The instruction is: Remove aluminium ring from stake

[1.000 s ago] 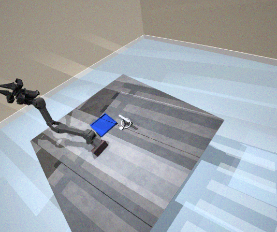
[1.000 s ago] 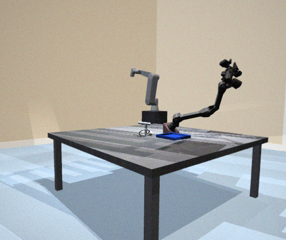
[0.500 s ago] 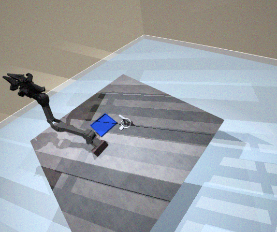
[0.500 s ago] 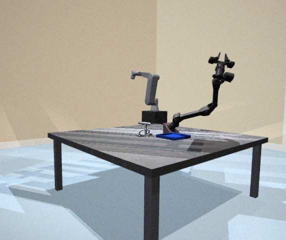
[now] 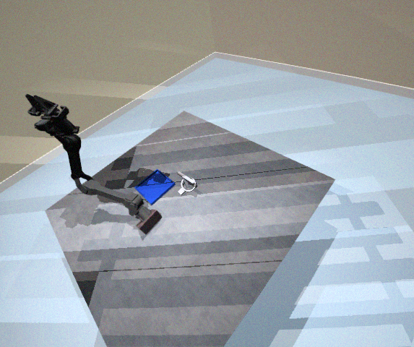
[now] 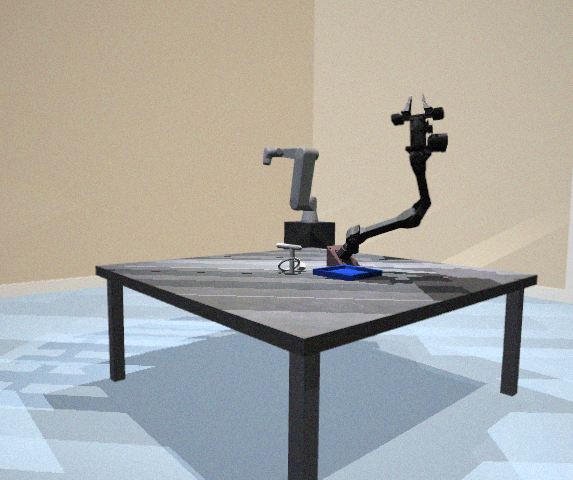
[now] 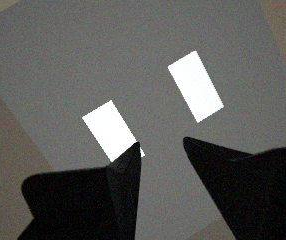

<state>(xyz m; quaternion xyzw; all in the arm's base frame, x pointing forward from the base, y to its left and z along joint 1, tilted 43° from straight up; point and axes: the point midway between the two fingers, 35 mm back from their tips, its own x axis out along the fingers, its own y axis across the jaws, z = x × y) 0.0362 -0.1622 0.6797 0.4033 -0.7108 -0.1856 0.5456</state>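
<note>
The aluminium ring is 66 cm below my gripper tip, 37 cm to the right of it and 29 cm ahead of it. The rest, counted from my gripper tip: blue tray 68 cm below, 18 cm to the right, 17 cm ahead.
</note>
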